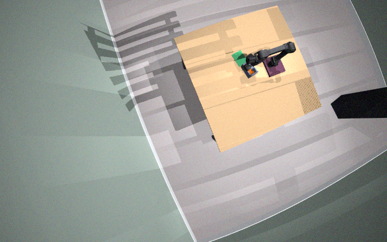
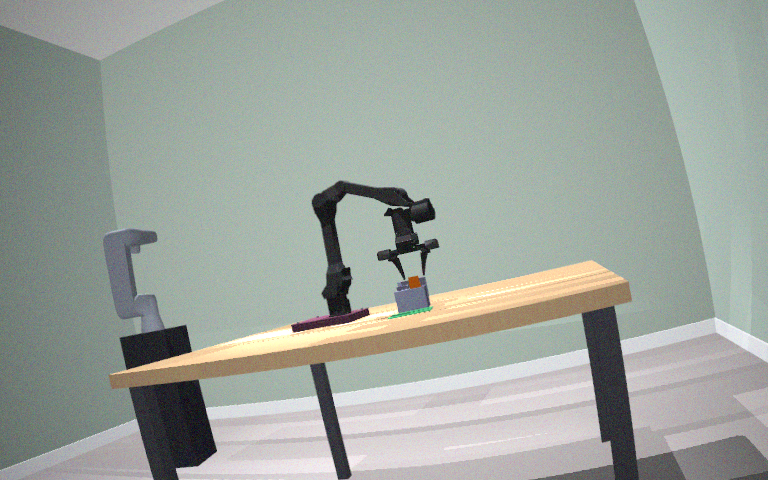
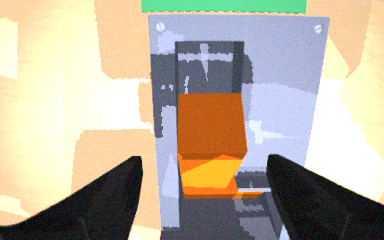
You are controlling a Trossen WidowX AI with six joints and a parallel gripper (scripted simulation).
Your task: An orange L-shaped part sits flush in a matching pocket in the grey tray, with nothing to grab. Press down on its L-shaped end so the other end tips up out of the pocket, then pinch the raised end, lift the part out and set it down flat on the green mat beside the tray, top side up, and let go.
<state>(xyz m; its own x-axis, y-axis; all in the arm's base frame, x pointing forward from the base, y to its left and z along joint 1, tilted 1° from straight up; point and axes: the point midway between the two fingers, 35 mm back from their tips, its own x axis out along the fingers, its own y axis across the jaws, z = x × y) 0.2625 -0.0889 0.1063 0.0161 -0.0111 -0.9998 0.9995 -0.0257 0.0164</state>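
Now: gripper tip 2 cm past the orange L-shaped part, 4 cm to the right of it and 5 cm above it. Round my gripper tip: grey tray: 2 cm behind, 1 cm to the left, 11 cm below; green mat: 2 cm behind, 14 cm to the right, 11 cm below.
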